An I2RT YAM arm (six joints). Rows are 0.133 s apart.
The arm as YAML. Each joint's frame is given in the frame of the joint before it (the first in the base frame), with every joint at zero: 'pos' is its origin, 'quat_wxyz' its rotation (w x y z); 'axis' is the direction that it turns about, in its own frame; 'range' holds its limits. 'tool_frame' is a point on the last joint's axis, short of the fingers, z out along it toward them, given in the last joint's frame.
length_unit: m
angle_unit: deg
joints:
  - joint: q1
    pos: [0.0, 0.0, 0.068]
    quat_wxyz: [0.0, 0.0, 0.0, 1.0]
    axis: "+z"
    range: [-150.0, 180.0]
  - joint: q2
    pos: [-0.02, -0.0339, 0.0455]
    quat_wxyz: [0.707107, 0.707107, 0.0, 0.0]
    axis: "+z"
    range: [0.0, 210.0]
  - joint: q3
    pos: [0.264, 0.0, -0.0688]
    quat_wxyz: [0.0, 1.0, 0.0, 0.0]
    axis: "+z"
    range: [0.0, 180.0]
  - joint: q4
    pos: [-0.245, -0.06, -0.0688]
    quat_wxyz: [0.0, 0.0, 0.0, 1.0]
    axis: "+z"
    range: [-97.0, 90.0]
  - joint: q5
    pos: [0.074, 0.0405, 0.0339]
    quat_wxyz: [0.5, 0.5, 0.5, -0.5]
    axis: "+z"
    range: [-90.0, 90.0]
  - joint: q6
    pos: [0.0, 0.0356, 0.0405]
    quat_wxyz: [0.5, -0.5, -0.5, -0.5]
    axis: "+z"
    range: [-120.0, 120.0]
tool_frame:
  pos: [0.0, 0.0, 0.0]
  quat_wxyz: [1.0, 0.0, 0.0, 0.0]
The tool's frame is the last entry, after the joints.
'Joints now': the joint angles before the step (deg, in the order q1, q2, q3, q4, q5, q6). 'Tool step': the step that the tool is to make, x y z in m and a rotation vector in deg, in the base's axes. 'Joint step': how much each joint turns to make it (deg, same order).
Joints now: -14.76 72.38 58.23 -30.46 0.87 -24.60
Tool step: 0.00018 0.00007 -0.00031 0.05 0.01 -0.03
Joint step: 0.02 0.04 -0.03 0.05 0.01 0.07
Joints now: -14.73 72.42 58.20 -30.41 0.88 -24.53
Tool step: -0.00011 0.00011 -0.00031 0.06 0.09 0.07
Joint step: 0.01 0.00 -0.04 -0.06 -0.07 -0.02
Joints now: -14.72 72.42 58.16 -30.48 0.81 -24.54
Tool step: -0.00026 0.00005 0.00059 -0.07 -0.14 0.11
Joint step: -0.01 -0.11 0.01 0.03 -0.06 -0.11
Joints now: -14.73 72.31 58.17 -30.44 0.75 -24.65
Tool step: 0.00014 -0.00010 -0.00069 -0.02 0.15 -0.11
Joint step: 0.00 0.08 -0.06 0.00 0.12 0.04
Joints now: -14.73 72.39 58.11 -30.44 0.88 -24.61
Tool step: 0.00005 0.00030 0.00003 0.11 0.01 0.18
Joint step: 0.04 0.00 0.02 -0.05 -0.17 -0.02
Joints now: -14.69 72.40 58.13 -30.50 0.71 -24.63
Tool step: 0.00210 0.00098 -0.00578 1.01 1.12 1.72
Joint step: 0.10 0.84 -0.32 -0.17 -1.63 -0.67
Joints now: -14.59 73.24 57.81 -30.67 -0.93 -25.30
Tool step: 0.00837 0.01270 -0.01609 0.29 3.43 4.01
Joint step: 2.93 2.48 -0.87 -0.07 -0.36 -1.13
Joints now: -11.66 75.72 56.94 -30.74 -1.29 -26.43
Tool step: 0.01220 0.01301 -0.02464 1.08 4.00 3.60
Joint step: 2.95 4.27 -1.21 1.34 -0.68 -0.29
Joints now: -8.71 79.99 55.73 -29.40 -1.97 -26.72
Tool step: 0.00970 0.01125 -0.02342 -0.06 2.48 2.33
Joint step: 2.49 3.83 -1.58 2.96 0.41 -0.09
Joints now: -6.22 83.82 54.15 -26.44 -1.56 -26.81
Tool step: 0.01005 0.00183 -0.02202 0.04 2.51 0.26
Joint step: 0.59 4.52 -0.48 2.50 0.36 0.16
